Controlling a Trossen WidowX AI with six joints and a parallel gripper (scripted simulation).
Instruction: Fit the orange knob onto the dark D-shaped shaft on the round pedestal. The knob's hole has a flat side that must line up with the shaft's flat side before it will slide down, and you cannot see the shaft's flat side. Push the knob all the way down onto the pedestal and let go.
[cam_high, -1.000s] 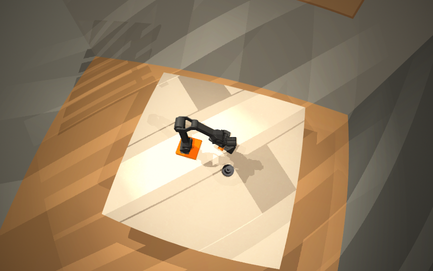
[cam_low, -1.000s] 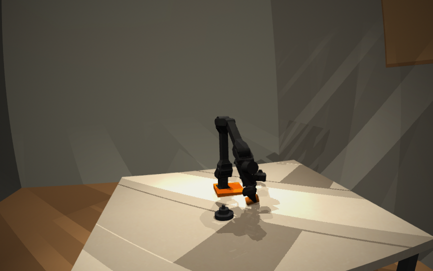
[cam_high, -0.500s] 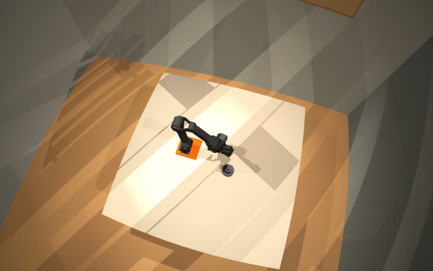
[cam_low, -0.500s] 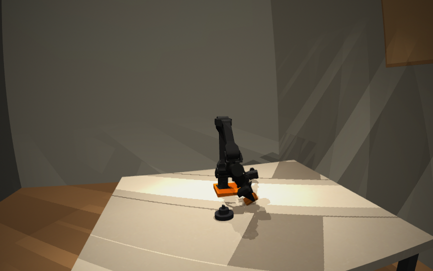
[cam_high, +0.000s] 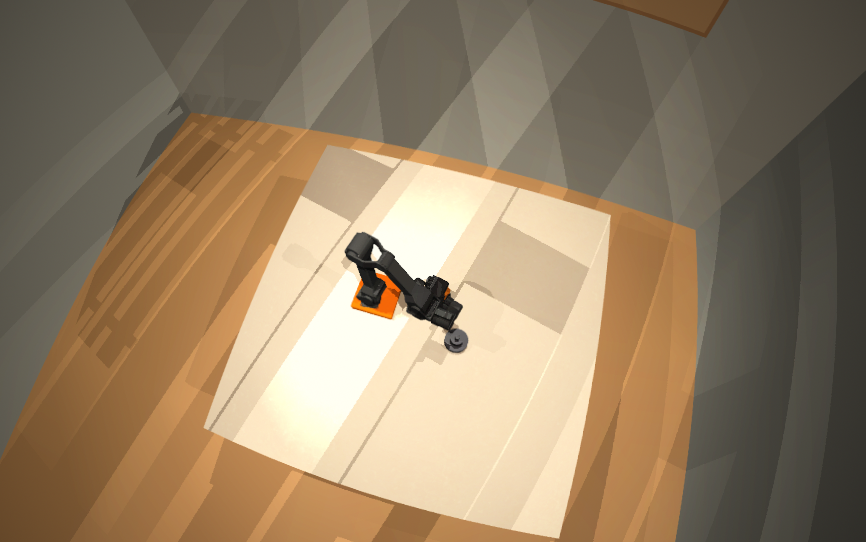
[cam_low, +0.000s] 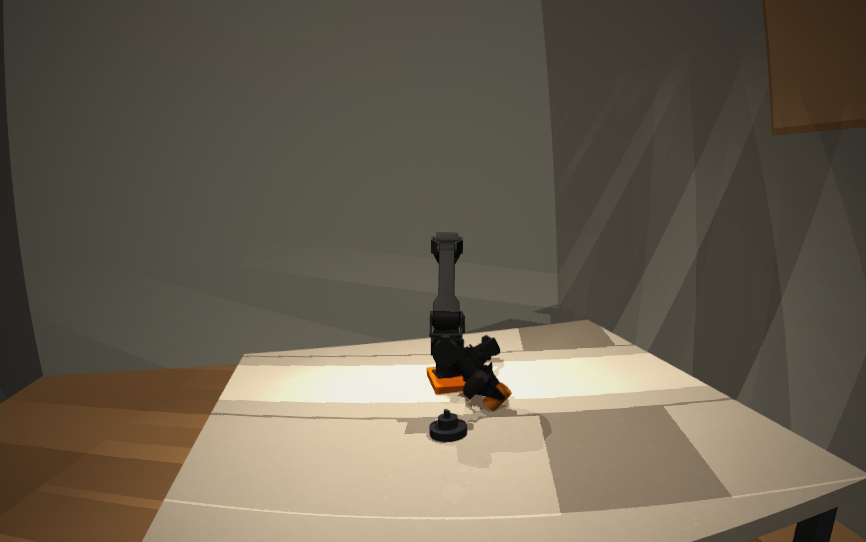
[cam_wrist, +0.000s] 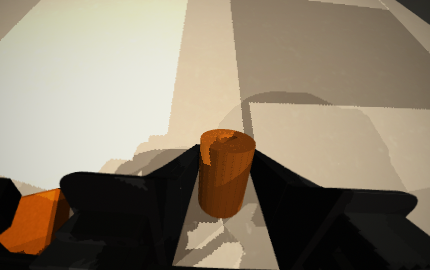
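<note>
The dark round pedestal is 6 cm ahead of my gripper tip, 17 cm to the right of it and 1 cm below it. Round my gripper tip: orange knob: 1 cm behind, 2 cm to the right.
</note>
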